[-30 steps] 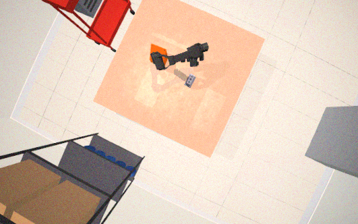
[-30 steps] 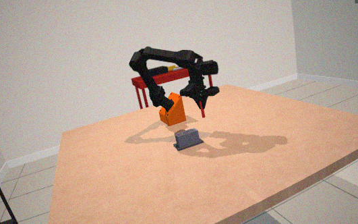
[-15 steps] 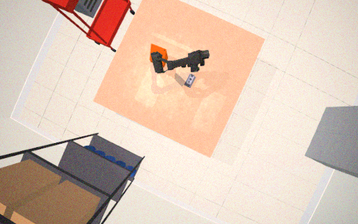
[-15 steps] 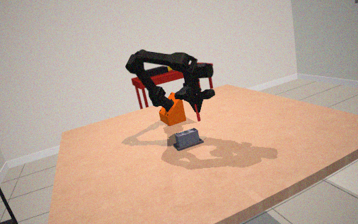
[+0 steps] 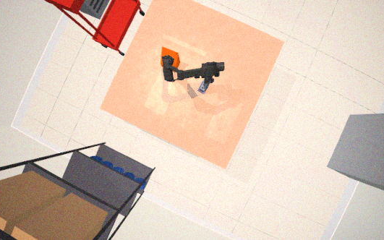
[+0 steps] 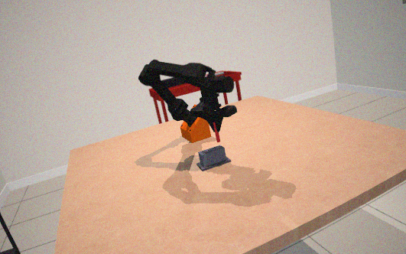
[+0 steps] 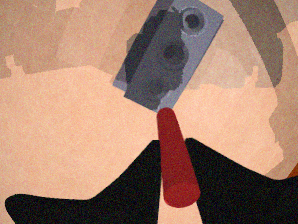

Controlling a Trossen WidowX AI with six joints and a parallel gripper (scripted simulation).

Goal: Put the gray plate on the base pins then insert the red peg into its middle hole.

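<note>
My gripper tip is 20 mm short of the gray plate, 40 mm to the left of it and 70 mm above it. Round my gripper tip: red peg (right at my gripper tip); base (20 mm ahead, 40 mm to the right, 110 mm below).
</note>
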